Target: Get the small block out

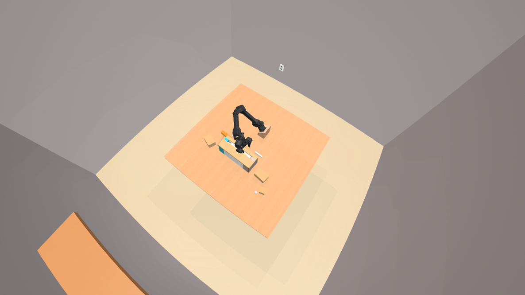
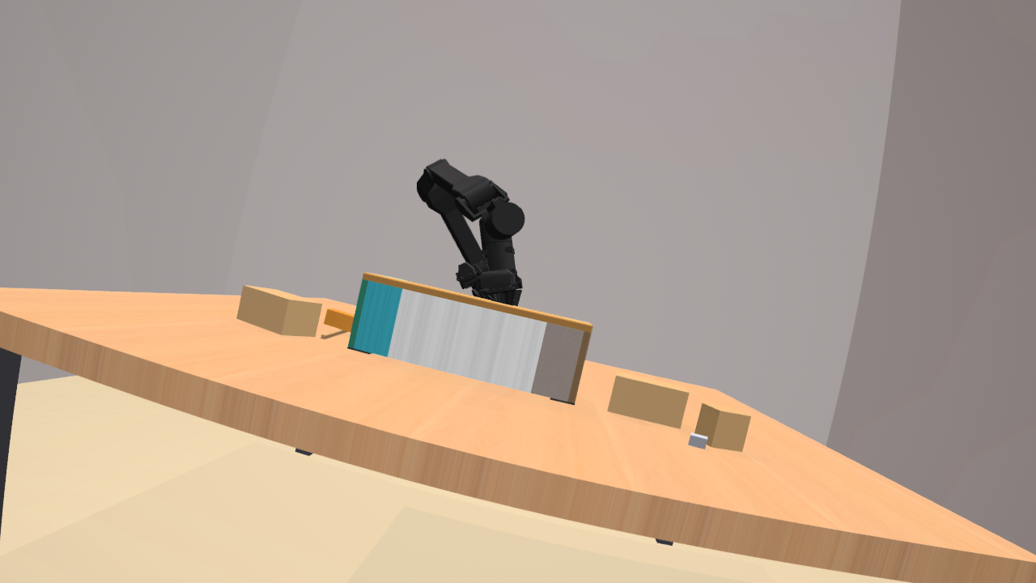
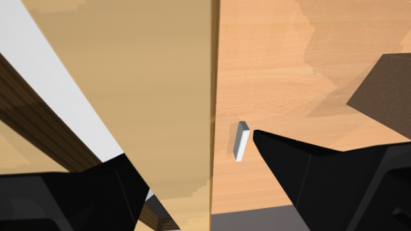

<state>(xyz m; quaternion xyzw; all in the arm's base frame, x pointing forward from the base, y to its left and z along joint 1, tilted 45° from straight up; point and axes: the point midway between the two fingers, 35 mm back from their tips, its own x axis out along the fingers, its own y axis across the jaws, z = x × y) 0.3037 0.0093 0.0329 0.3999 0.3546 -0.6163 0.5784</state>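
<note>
The tan block is 60 mm ahead of my gripper tip and 10 mm to the left of it. Round my gripper tip: box: 50 mm to the right, 30 mm ahead, 20 mm below; orange stick: 240 mm to the right, 70 mm below, 40 mm behind; thin stick: 310 mm to the right, 80 mm below.
</note>
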